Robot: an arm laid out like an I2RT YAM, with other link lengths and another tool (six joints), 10 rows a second.
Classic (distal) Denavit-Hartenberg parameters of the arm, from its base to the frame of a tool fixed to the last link. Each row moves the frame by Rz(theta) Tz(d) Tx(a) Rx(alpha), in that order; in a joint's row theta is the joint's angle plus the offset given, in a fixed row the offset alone. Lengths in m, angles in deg.
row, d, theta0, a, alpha
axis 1, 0.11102, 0, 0.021, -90
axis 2, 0, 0, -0.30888, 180
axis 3, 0, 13.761, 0.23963, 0
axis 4, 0.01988, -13.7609, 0.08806, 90
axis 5, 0.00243, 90, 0, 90
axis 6, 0.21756, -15.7, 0.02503, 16.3
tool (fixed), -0.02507, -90, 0, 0
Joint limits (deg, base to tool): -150..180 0..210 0..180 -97..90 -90..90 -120..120
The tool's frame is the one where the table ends.
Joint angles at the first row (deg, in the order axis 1, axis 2, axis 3, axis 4, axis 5, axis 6):
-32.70 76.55 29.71 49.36 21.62 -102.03
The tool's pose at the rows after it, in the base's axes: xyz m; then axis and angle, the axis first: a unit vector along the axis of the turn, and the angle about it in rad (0 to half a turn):
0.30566, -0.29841, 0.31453, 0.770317, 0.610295, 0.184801, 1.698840
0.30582, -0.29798, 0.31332, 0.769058, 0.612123, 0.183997, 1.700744
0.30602, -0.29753, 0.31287, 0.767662, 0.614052, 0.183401, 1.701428
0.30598, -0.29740, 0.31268, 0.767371, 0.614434, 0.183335, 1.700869
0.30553, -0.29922, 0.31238, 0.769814, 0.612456, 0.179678, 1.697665
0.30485, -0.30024, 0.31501, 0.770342, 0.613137, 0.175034, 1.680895
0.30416, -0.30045, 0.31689, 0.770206, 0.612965, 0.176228, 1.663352
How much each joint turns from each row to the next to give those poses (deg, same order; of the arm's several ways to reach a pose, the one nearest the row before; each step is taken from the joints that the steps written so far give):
0.00 0.00 -0.13 0.03 -0.03 -0.05
0.00 0.05 -0.20 0.16 -0.12 -0.14
0.01 0.00 -0.11 0.10 -0.13 -0.17
-0.01 0.03 -0.09 0.16 -0.03 -0.04
-0.10 0.40 0.01 0.51 0.33 -0.12
-0.07 0.52 -0.22 1.73 0.33 -0.65
-0.08 0.59 -0.52 2.18 0.00 -0.27

